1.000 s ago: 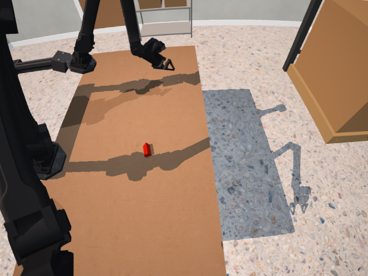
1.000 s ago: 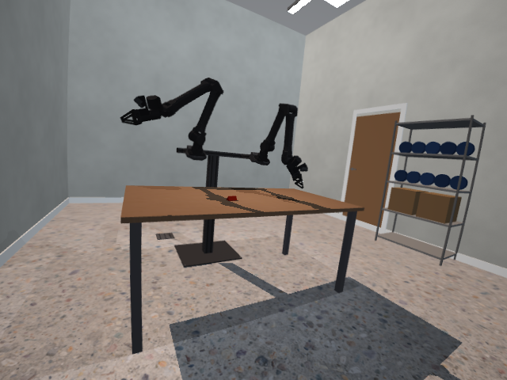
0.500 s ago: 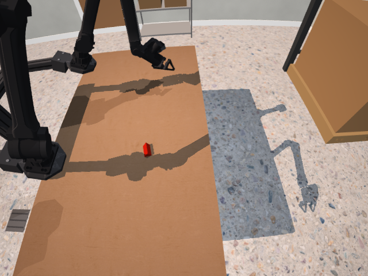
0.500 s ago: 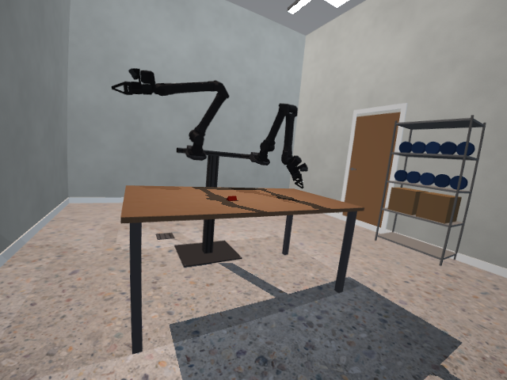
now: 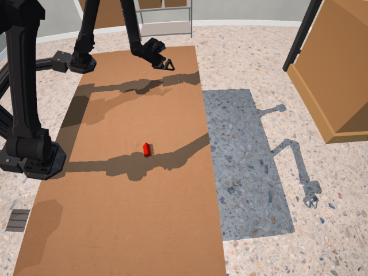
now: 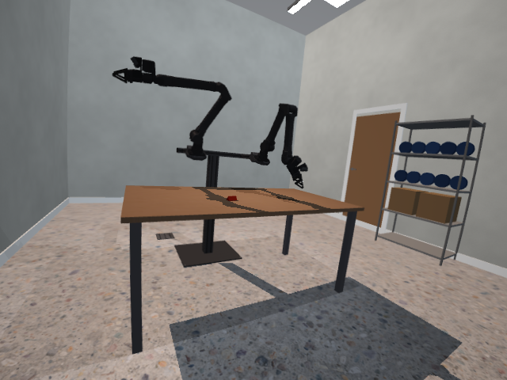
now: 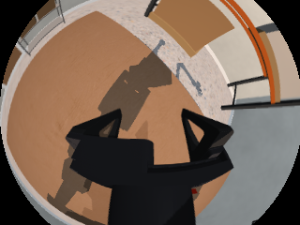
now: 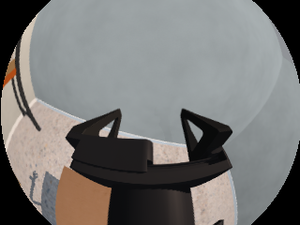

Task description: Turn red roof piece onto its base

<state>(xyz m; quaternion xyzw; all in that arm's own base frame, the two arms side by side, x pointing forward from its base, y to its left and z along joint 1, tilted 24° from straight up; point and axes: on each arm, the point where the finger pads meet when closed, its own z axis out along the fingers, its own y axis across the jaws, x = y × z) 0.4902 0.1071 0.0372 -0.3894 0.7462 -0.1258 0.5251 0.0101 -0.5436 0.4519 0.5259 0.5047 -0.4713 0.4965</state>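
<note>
The red roof piece lies 50 cm to the right of my left hand, 14 cm behind it and 12 cm below it.
</note>
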